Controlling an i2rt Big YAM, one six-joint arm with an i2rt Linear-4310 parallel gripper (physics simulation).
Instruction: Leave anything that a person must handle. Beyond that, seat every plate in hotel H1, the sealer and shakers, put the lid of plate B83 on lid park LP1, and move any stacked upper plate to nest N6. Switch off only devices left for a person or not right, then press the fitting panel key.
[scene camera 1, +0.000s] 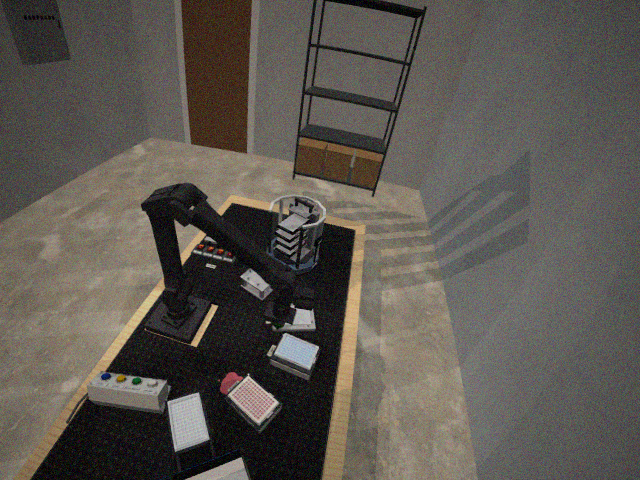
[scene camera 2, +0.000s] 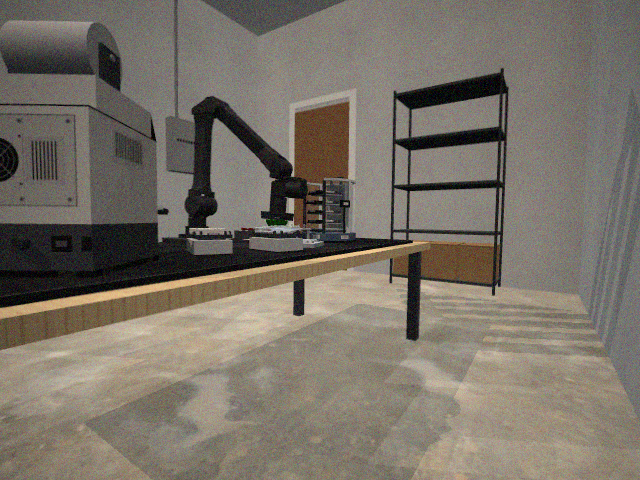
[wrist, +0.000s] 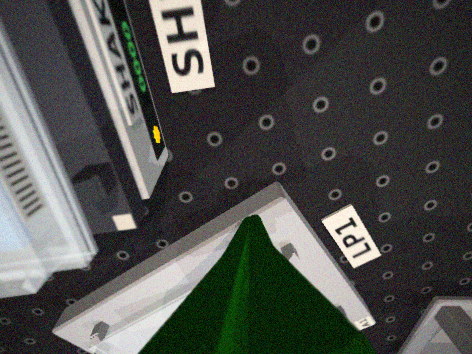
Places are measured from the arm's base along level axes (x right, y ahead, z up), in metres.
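Pixels of known places: gripper, fingertip midpoint: (scene camera 1: 277, 328) (wrist: 254, 225); arm's base, link origin: (scene camera 1: 179, 313).
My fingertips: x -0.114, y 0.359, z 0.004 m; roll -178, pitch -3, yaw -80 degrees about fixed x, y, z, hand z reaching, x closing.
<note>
Ahead of a thing's pixels: the offset from my fingertips to its middle. "*": to the spot under its first point.
My gripper (scene camera 1: 277, 325) (scene camera 2: 277, 223) (wrist: 254, 225) is shut and empty, its green fingertips over the white lid park LP1 {* dx -0.063, dy +0.090, dz -0.001 m} (scene camera 1: 306, 324) (wrist: 303, 240). The fingers hide part of the park; whether a lid lies on it is unclear. Beside it, a pale blue plate {dx +0.077, dy +0.105, dz +0.044 m} (scene camera 1: 296, 351) with a clear cover sits on a shaker (scene camera 1: 292, 367) (scene camera 2: 276, 244) (wrist: 145, 170), whose display shows green digits and a yellow mark. A red-welled plate {dx +0.280, dy +0.051, dz +0.040 m} (scene camera 1: 253, 398) sits on another device, with a pink shape at its corner. A white plate {dx +0.422, dy -0.063, dz +0.105 m} (scene camera 1: 188, 421) stands nearer. Hotel {dx -0.400, dy -0.113, dz +0.124 m} (scene camera 1: 305, 267) (scene camera 2: 336, 236) holds several stacked plates.
A key panel {dx +0.427, dy -0.301, dz +0.020 m} (scene camera 1: 127, 393) has blue, yellow, green and white keys. A row of red-lit switches {* dx -0.211, dy -0.426, dz +0.018 m} (scene camera 1: 214, 252) lies behind the arm base. A white angled stand (scene camera 1: 255, 284) is between arm and hotel. A large grey-white machine {dx +0.603, dy +0.127, dz +0.206 m} (scene camera 2: 123, 170) stands at the near end.
</note>
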